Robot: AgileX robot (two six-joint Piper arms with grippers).
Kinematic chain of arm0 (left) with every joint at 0, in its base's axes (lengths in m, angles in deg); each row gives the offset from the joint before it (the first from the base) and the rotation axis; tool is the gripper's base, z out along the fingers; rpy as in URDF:
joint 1: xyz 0 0 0.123 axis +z
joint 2: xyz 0 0 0 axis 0.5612 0.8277 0
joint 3: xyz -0.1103 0.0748 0.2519 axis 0.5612 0.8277 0
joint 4: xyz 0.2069 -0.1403 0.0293 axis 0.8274 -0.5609 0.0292
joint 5: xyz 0 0 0 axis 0.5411 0.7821 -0.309
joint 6: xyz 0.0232 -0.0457 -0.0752 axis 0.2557 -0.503 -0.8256
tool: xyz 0 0 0 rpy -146.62 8.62 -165.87
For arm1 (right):
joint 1: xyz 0 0 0.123 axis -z
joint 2: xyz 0 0 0 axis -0.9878 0.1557 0
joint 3: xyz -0.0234 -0.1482 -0.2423 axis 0.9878 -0.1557 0
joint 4: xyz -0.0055 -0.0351 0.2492 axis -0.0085 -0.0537 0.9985
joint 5: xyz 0 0 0 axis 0.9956 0.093 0.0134
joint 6: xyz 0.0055 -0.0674 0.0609 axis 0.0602 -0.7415 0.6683
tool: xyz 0 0 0 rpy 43.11 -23.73 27.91
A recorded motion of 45 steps. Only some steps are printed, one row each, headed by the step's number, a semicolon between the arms.
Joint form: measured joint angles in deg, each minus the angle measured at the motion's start. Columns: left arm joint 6, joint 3, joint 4, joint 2, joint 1, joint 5; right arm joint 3, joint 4, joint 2, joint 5, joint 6, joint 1.
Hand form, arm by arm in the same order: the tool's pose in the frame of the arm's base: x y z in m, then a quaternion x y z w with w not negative. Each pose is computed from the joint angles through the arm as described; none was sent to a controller.
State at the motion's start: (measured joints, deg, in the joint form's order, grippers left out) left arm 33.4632 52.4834 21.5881 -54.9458 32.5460 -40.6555; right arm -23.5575 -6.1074 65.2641 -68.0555 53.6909 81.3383
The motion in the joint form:
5: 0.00 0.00 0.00 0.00 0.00 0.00; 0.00 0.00 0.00 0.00 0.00 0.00
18: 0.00 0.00 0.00 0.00 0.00 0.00; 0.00 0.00 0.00 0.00 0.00 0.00
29: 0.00 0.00 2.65 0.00 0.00 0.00; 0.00 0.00 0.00 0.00 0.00 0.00
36: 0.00 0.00 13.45 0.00 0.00 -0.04; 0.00 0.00 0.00 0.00 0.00 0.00
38: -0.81 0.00 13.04 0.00 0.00 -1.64; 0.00 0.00 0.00 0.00 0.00 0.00
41: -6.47 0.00 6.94 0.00 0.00 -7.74; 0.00 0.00 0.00 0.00 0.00 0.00
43: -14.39 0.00 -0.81 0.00 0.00 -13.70; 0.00 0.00 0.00 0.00 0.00 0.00
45: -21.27 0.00 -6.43 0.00 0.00 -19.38; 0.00 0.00 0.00 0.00 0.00 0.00
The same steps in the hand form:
5: 0.0527 0.0007 0.1716 -0.02791 0.80420 -0.02287 0.59326; 0.0517 0.0048 0.1696 0.00682 0.81146 0.03631 0.58324
18: 0.0527 0.0007 0.1716 -0.02791 0.80420 -0.02287 0.59326; 0.0517 0.0048 0.1696 0.00682 0.81146 0.03631 0.58324
29: 0.0527 0.0022 0.1718 -0.01555 0.80409 -0.00335 0.59430; 0.0517 0.0048 0.1696 0.00682 0.81146 0.03631 0.58324
36: 0.0528 0.0083 0.1731 0.03489 0.79898 0.07605 0.59550; 0.0517 0.0048 0.1696 0.00682 0.81146 0.03631 0.58324
38: 0.0535 0.0074 0.1754 0.02954 0.79135 0.06675 0.60698; 0.0517 0.0048 0.1696 0.00682 0.81146 0.03631 0.58324
41: 0.0556 0.0024 0.1839 -0.03111 0.76109 -0.01618 0.64770; 0.0517 0.0048 0.1696 0.00682 0.81146 0.03631 0.58324
43: 0.0566 -0.0009 0.1929 -0.11608 0.71903 -0.12352 0.67400; 0.0517 0.0048 0.1696 0.00682 0.81146 0.03631 0.58324
45: 0.0567 -0.0017 0.2019 -0.18165 0.66932 -0.20900 0.68944; 0.0517 0.0048 0.1696 0.00682 0.81146 0.03631 0.58324

